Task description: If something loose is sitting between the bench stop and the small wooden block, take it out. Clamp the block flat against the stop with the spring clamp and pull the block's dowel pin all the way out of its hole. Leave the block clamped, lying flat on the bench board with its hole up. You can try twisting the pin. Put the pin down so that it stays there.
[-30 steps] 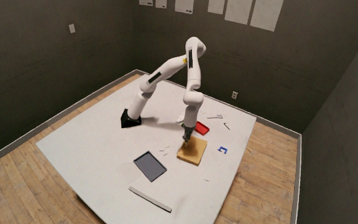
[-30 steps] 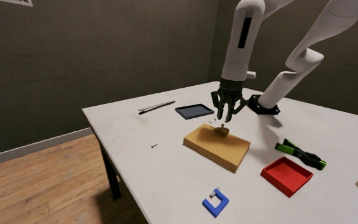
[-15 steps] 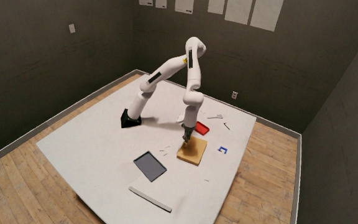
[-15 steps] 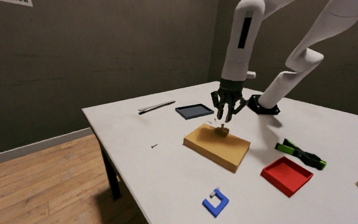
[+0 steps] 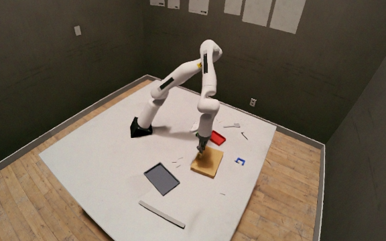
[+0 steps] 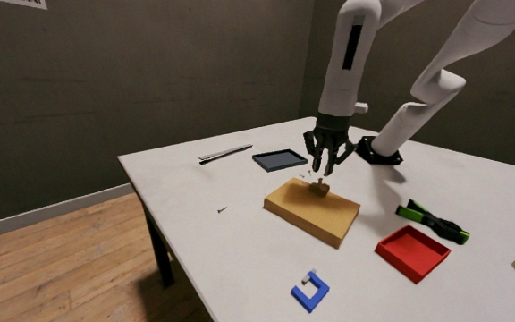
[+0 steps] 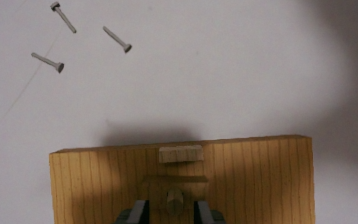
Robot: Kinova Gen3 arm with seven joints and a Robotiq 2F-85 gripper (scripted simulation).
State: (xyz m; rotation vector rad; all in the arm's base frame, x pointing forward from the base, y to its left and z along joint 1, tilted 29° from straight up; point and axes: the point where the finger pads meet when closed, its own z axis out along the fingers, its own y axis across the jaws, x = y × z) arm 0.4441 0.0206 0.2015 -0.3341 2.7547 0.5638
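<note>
The dowel pin lies 6 cm below my hand. Round my hand: grey tray 26 cm to the right, 11 cm below, 6 cm behind; then red tray 22 cm to the left, 11 cm below, 6 cm behind; then small wooden block 7 cm below.
</note>
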